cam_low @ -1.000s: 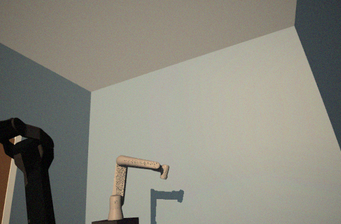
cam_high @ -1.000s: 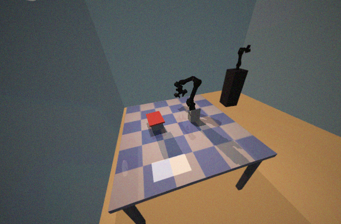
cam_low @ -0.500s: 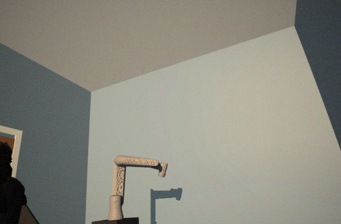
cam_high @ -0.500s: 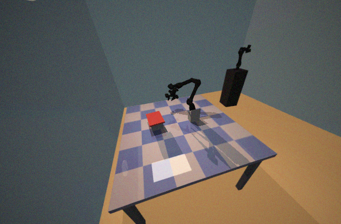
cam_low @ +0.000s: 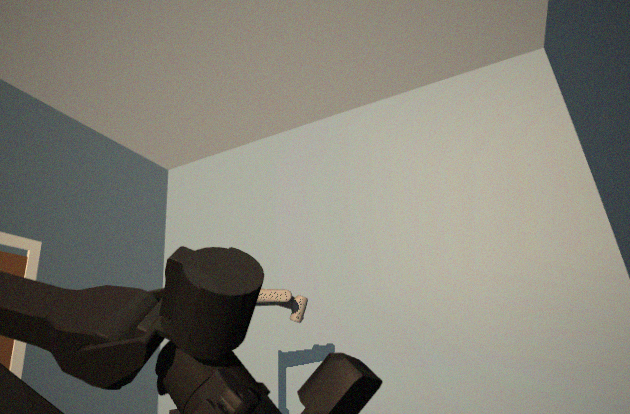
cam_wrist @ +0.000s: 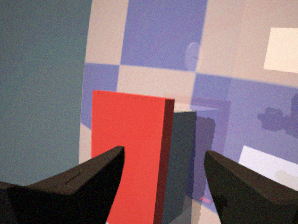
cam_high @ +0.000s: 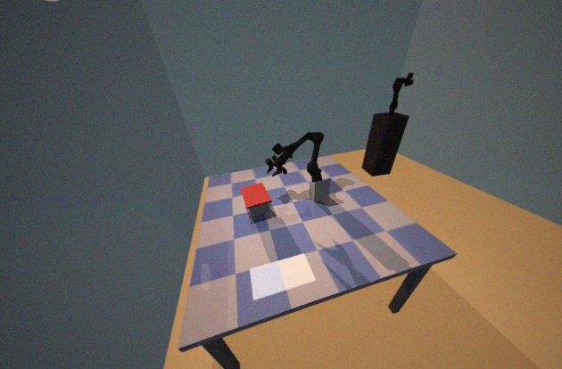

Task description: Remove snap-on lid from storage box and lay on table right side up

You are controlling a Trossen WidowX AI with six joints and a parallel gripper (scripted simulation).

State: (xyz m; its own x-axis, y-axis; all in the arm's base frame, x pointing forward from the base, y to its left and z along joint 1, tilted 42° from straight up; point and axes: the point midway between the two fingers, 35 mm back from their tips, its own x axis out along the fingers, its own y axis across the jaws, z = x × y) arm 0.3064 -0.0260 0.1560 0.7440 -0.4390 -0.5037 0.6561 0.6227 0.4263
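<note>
Now: the red lid 12 cm to the left of my gripper tip, 12 cm ahead of it and 7 cm below it. From my gripper tip the other things lie so: grey storage box: 12 cm to the left, 12 cm below, 12 cm ahead.
</note>
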